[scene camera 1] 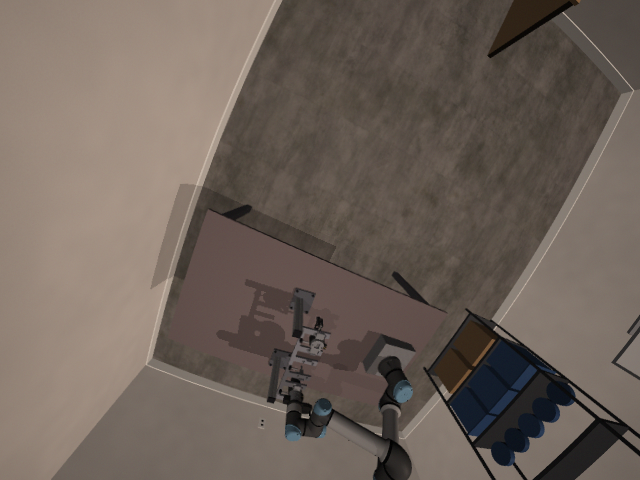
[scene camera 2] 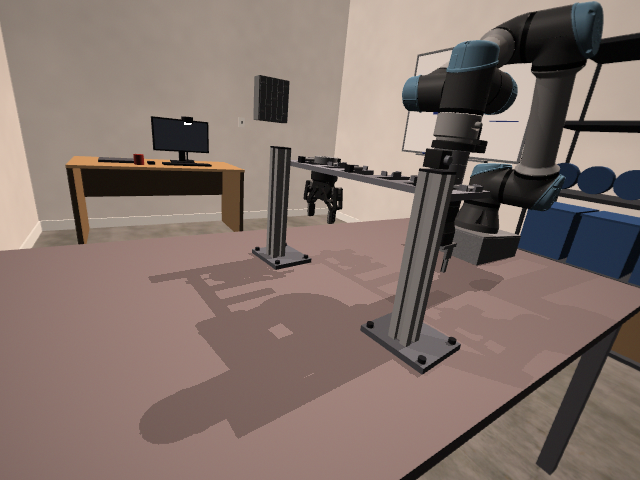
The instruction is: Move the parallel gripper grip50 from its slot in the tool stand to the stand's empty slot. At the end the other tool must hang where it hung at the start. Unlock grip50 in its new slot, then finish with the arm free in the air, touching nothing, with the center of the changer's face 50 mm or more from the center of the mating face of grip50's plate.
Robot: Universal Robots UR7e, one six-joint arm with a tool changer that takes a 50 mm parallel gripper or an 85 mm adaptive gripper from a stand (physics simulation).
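Seen in the pictures: arm's base, link origin: (scene camera 1: 388, 365) (scene camera 2: 474, 227).
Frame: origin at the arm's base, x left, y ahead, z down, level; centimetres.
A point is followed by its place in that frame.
Note:
The tool stand (scene camera 1: 298, 317) @(z -10.9, x -16.4, y 71.6 cm) (scene camera 2: 279, 201) @(z -8.6, x -13.2, y 71.9 cm) has two posts and a raised rail. The adaptive gripper (scene camera 1: 317, 345) (scene camera 2: 323, 193) hangs fingers down at the far slot in scene camera 2. Empty slot forks (scene camera 2: 391, 174) @(z -19.7, x 12.6, y 57.8 cm) show along the middle of the rail. The arm's tool changer (scene camera 2: 445, 157) @(z -24.5, x 26.5, y 59.3 cm) is upright, low over the near end slot, partly behind the near post. Grip50 (scene camera 2: 445, 268) @(z -2.6, x 26.6, y 52.1 cm) hangs straight below it, fingers down; its plate is hidden, so I cannot tell whether changer and plate touch or are locked. Its fingers are too small to tell open from shut.
The arm's base stands on a grey block (scene camera 1: 379, 356) @(z -0.7, x -4.4, y 10.6 cm) (scene camera 2: 491, 246) @(z 3.0, x 10.5, y 5.4 cm) on the table (scene camera 1: 232, 258) @(z 9.0, x -22.2, y 115.7 cm) (scene camera 2: 77, 310) @(z 9.0, x -3.1, y 116.5 cm). The near post (scene camera 2: 418, 258) @(z -8.7, x 31.5, y 67.5 cm) rises close beside the changer. A shelf rack with blue bins (scene camera 1: 496, 382) (scene camera 2: 602, 240) stands beyond the table. A desk (scene camera 2: 155, 166) stands at the back.

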